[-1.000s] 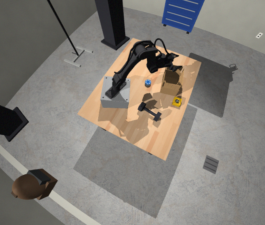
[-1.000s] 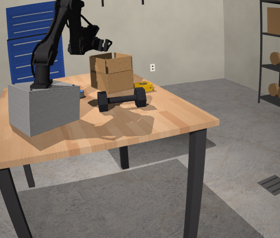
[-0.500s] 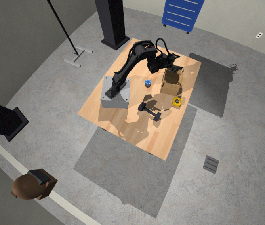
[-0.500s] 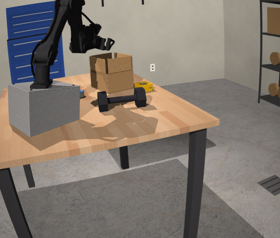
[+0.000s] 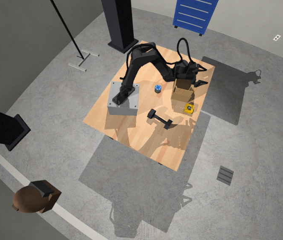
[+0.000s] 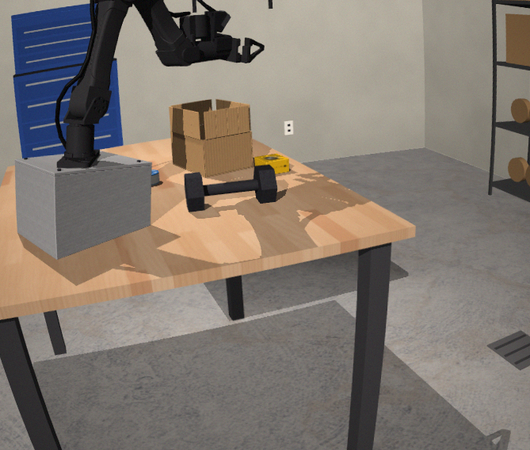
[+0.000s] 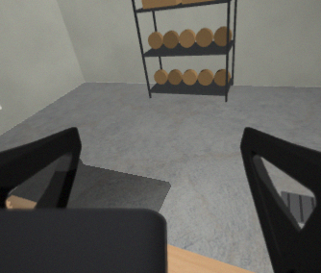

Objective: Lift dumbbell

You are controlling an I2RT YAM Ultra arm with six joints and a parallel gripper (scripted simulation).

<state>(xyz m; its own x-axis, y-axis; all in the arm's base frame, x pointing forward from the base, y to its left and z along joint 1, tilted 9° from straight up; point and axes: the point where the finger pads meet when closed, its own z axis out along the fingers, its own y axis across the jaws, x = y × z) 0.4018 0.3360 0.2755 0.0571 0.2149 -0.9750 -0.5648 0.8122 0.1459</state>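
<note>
The black dumbbell is 11 cm behind my hand, 31 cm to the right of it and 30 cm below it.
</note>
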